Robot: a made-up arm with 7 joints. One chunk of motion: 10 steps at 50 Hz.
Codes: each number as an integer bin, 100 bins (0 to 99) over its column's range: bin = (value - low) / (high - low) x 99, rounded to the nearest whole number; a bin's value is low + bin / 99 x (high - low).
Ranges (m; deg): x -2.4..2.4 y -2.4..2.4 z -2.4..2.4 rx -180..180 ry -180..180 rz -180..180
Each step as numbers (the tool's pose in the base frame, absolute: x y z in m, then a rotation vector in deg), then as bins.
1 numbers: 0.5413 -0.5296 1.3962 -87.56 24.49 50.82
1 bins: 61 39 78 25 56 63
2 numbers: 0.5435 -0.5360 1.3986 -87.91 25.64 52.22
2 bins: 61 38 78 25 57 64
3 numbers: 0.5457 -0.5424 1.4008 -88.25 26.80 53.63
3 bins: 61 38 78 25 57 64
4 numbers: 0.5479 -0.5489 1.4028 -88.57 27.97 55.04
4 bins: 61 38 78 25 57 65
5 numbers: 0.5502 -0.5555 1.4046 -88.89 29.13 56.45
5 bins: 61 38 78 25 58 65
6 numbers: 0.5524 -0.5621 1.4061 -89.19 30.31 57.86
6 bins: 61 38 79 25 58 65
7 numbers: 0.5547 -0.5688 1.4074 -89.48 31.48 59.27
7 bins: 61 38 79 25 58 66
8 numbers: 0.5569 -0.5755 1.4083 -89.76 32.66 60.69
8 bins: 61 38 79 25 58 66
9 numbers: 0.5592 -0.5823 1.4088 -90.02 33.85 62.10
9 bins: 61 37 79 25 59 67
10 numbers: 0.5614 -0.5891 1.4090 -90.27 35.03 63.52
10 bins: 61 37 79 25 59 67
